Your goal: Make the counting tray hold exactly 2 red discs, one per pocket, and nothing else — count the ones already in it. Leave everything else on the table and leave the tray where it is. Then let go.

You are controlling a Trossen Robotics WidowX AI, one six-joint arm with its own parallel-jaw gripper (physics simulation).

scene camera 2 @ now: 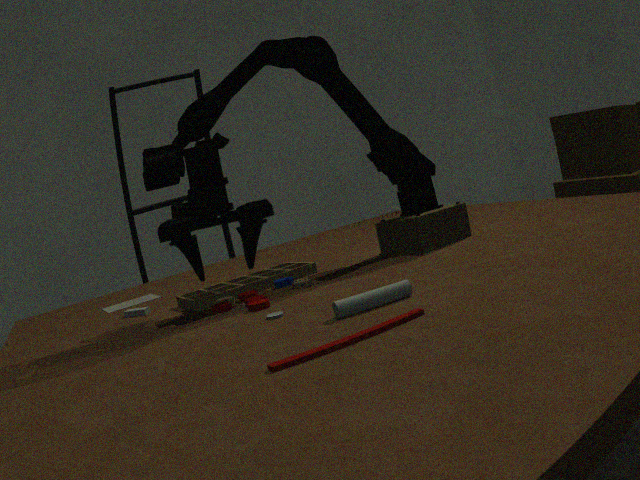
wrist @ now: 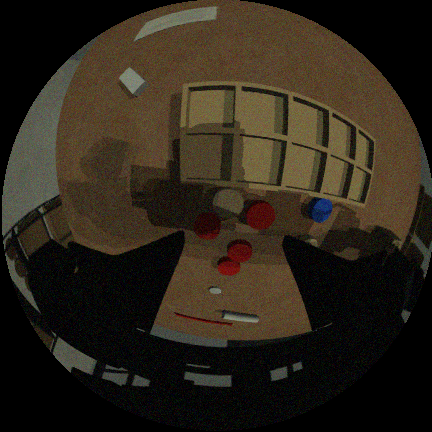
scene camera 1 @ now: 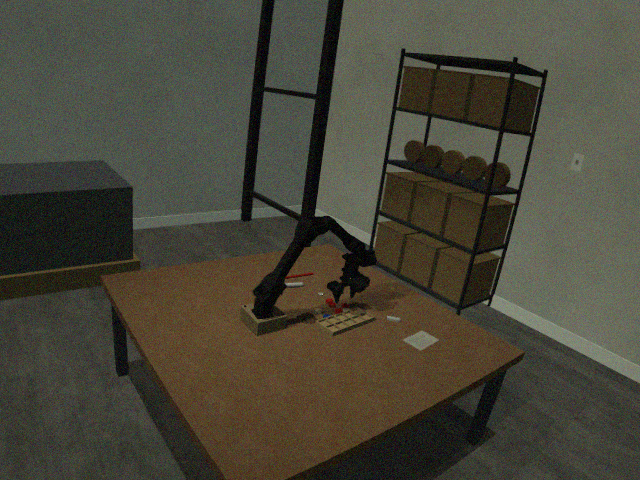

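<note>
The tan counting tray (scene camera 1: 334, 332) (scene camera 2: 310, 268) (wrist: 184, 107) has two rows of pockets, and no disc shows in them in the wrist view. Several red discs lie outside it: one red disc (wrist: 260, 215) close to its near wall, a shaded red disc (wrist: 207, 226) to the left, and two red discs (wrist: 240, 250) (wrist: 229, 266) close together. A cream disc (wrist: 228, 202) lies by the tray wall and a blue disc (wrist: 321, 210) (scene camera 2: 283, 282) farther right. My gripper (scene camera 1: 344, 299) (scene camera 2: 226, 274) (wrist: 234, 238) is open and empty, above the red discs beside the tray.
Another cream disc (scene camera 2: 303, 282) (wrist: 312, 243) is partly hidden by the right finger in the wrist view. A small pale disc (scene camera 2: 275, 315) (wrist: 215, 290), white cylinder (scene camera 2: 372, 298) (wrist: 240, 316), red rod (scene camera 2: 346, 341) (wrist: 203, 319), white block (wrist: 132, 81) and pale sheet (scene camera 1: 421, 339) (wrist: 177, 21) lie around.
</note>
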